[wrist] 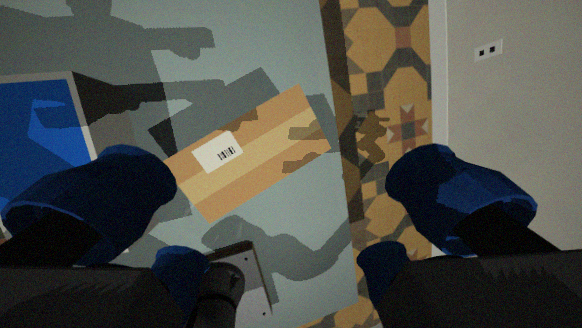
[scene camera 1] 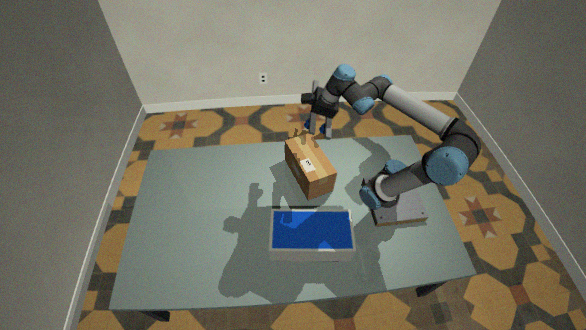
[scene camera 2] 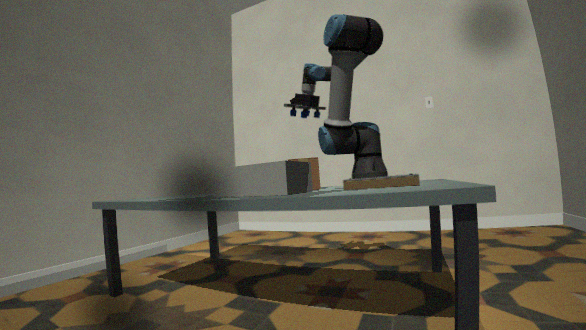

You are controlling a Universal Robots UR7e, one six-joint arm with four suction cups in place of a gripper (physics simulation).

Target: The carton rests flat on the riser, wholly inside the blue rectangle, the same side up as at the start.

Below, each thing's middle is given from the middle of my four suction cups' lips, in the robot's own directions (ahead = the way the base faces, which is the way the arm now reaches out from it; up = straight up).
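Brown carton (scene camera 1: 315, 174): my suction cup 340 mm above it, 20 mm short of it, 20 mm to the right of it. Riser (scene camera 1: 303, 235): 350 mm below my suction cup, 20 mm behind it, 410 mm to the left of it.
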